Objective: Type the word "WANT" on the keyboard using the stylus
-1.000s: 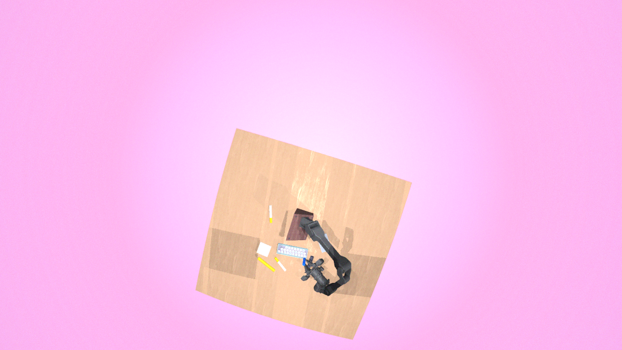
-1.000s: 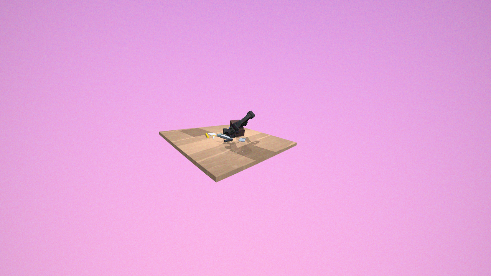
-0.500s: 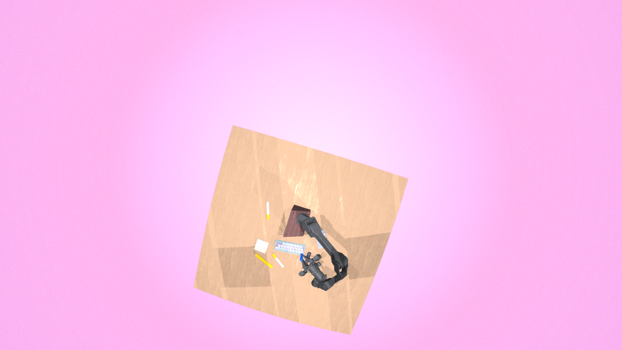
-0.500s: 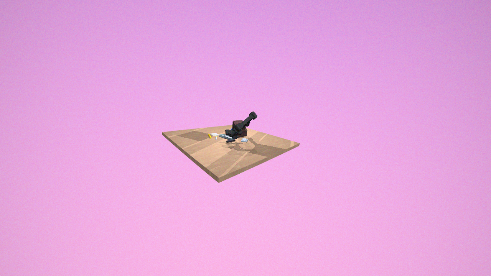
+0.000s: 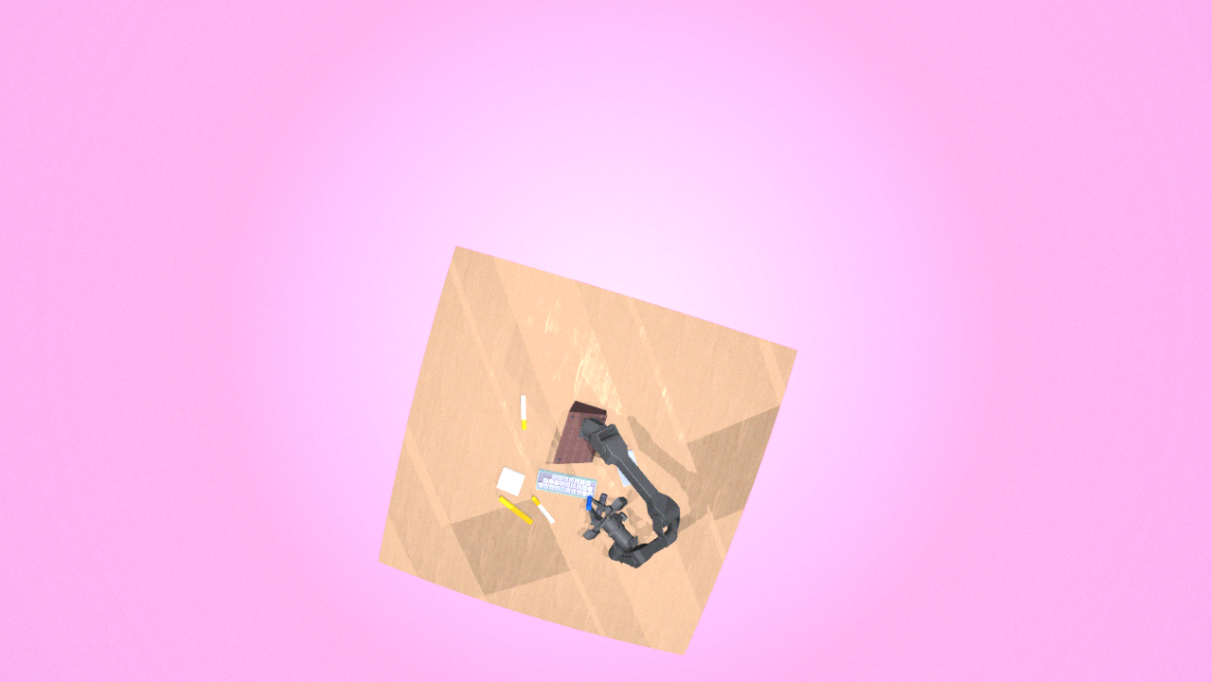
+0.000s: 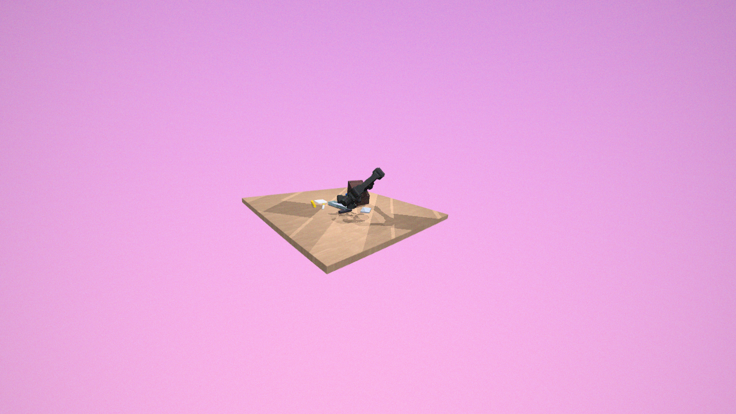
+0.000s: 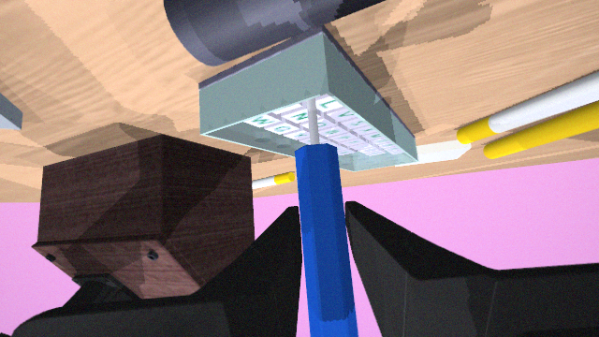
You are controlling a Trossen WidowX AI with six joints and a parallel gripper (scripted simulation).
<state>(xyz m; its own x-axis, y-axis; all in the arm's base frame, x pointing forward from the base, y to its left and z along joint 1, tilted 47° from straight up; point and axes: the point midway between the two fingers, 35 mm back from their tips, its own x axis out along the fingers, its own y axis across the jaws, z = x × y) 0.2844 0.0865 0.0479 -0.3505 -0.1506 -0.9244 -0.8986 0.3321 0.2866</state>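
The dark pen is 6 cm below my gripper tip, 5 cm to the left of it and 5 cm ahead of it. The rest, counted from my gripper tip: blue stylus: 1 cm below; white pad: 29 cm to the right, 6 cm below, 3 cm ahead; grey card: 13 cm behind, 11 cm to the left, 6 cm below.
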